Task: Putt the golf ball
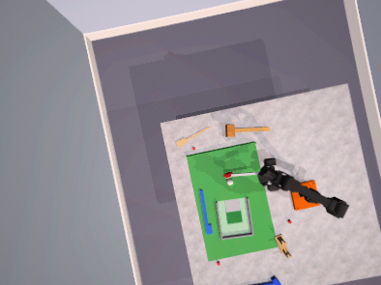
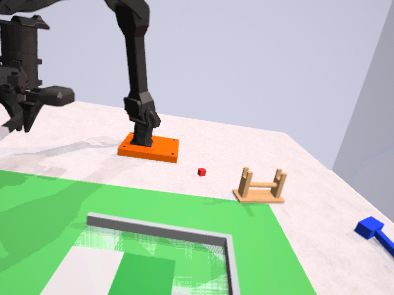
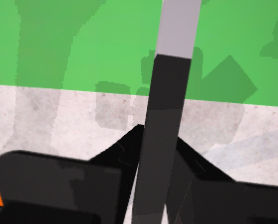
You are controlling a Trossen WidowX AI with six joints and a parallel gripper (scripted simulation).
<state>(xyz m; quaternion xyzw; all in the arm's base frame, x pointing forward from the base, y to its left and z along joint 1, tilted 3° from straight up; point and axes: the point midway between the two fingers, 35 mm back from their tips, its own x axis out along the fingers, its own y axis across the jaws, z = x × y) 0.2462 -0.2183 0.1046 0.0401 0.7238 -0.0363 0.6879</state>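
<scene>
Right now the red putter is 120 mm ahead of my gripper tip and 10 mm to the right of it. The rest, counted from my gripper tip: white golf ball 220 mm ahead, 40 mm to the left, 80 mm below.
</scene>
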